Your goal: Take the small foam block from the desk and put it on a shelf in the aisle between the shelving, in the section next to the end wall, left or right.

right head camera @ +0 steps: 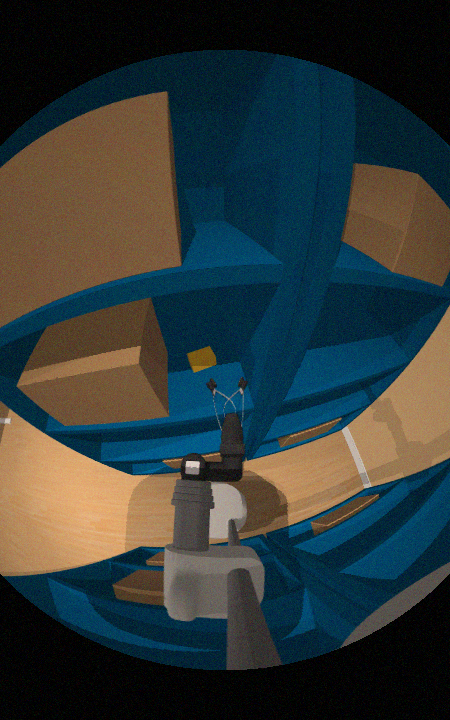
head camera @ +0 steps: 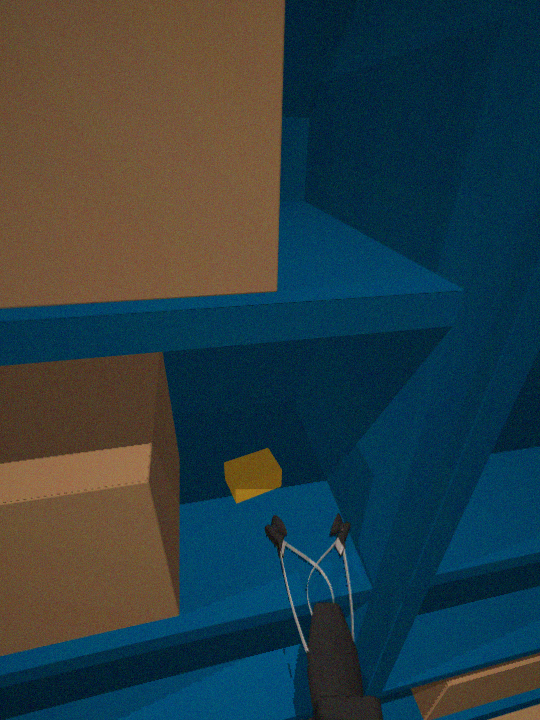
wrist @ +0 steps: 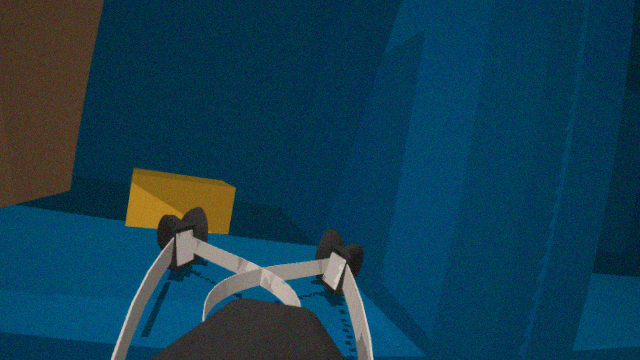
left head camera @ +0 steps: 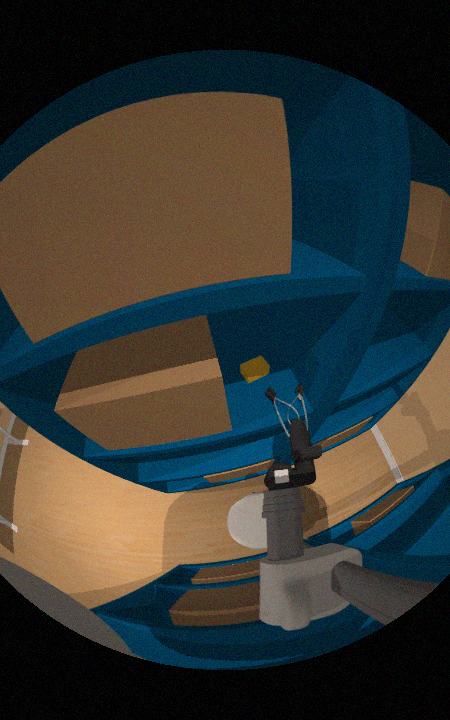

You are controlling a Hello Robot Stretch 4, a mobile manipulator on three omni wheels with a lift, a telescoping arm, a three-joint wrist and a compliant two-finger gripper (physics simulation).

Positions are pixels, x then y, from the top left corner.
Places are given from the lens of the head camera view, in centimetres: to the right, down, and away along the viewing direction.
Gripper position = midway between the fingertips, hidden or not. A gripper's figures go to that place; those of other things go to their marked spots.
gripper [head camera: 305,516]: 6, 26, 61
small yellow foam block [head camera: 248,476]: -4, 21, 65
shelf [head camera: 97,470]: -17, 11, 37
The marked spots on the shelf and the small yellow foam block are 32 cm apart.
